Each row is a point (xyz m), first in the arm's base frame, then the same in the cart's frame.
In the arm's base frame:
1: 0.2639 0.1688 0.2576
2: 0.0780 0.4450 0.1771
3: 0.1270 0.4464 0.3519
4: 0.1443 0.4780 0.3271
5: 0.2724 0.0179 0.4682
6: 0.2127 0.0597 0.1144
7: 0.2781 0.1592 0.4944
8: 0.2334 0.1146 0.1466
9: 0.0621 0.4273 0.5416
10: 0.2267 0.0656 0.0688
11: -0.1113 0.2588 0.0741
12: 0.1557 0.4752 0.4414
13: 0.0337 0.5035 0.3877
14: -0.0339 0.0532 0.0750
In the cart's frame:
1: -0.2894 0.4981 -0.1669
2: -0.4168 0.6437 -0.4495
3: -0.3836 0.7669 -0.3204
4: -0.3590 0.7701 -0.3564
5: -0.3255 0.5434 0.0858
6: -0.3462 0.3227 -0.1995
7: -0.2976 0.6601 0.0065
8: -0.3191 0.3827 -0.2117
9: -0.4670 0.8933 -0.1876
10: -0.3275 0.2933 -0.2326
11: -0.6259 0.4518 -0.4261
12: -0.3582 0.8493 -0.2731
13: -0.4683 0.8378 -0.3526
14: -0.5858 0.3048 -0.2678

